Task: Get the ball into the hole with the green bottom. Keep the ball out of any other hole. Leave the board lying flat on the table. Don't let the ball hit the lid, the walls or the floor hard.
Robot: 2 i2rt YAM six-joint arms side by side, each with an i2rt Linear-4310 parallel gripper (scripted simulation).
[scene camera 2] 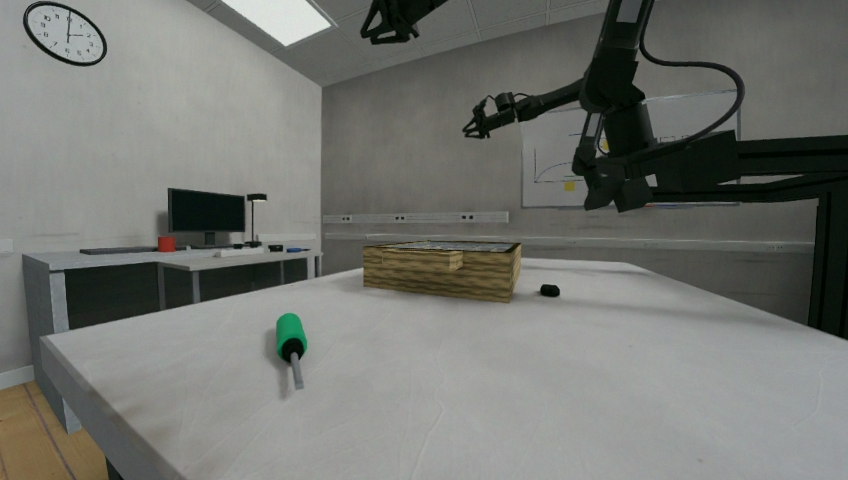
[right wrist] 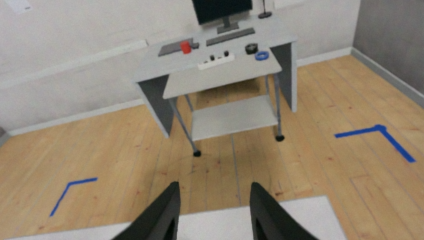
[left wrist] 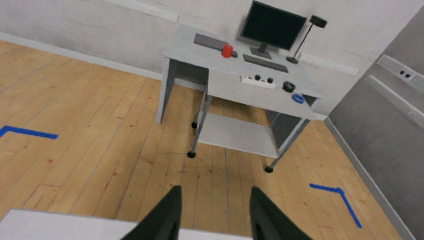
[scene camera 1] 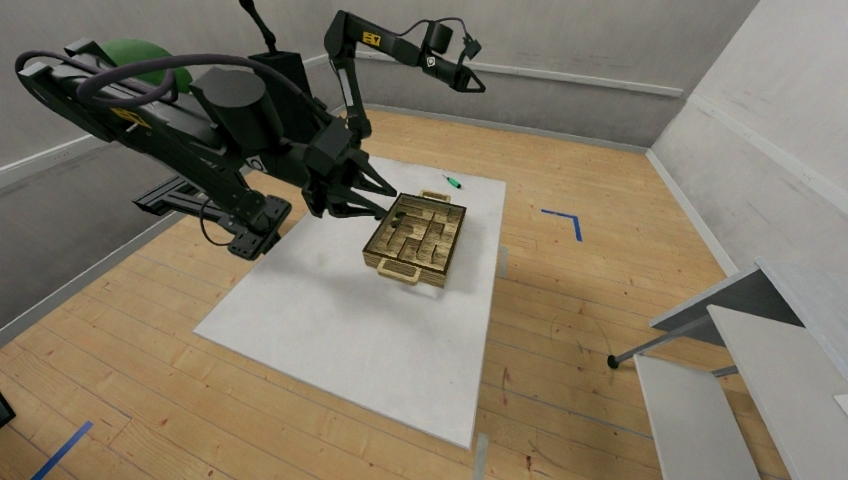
Labels:
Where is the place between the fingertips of my right gripper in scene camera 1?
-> At 392,204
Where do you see a wooden maze board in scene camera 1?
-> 417,240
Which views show the wooden maze board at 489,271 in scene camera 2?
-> Scene camera 2 and scene camera 1 only.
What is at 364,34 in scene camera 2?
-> My left gripper.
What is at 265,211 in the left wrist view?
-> My left gripper.

